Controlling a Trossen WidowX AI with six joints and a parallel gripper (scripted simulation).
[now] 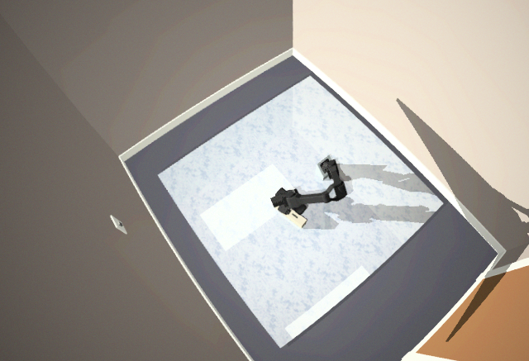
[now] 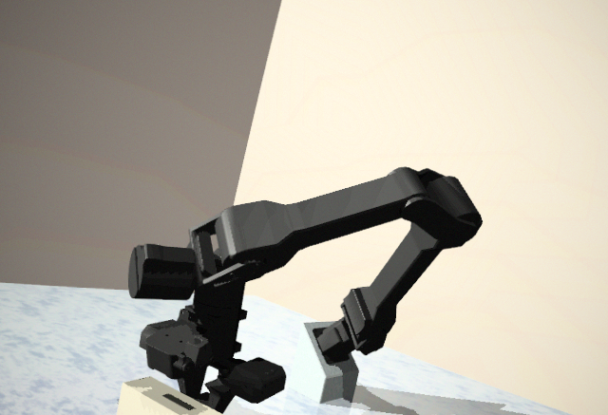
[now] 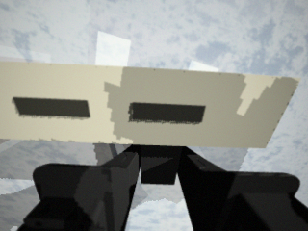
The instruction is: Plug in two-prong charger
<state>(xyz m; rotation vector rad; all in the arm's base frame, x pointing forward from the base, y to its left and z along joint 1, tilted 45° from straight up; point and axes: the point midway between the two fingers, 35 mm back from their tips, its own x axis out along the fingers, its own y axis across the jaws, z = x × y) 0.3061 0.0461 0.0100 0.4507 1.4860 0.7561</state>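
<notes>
Right now my gripper tip is 2 cm short of the two-prong charger and 1 cm below it.
</notes>
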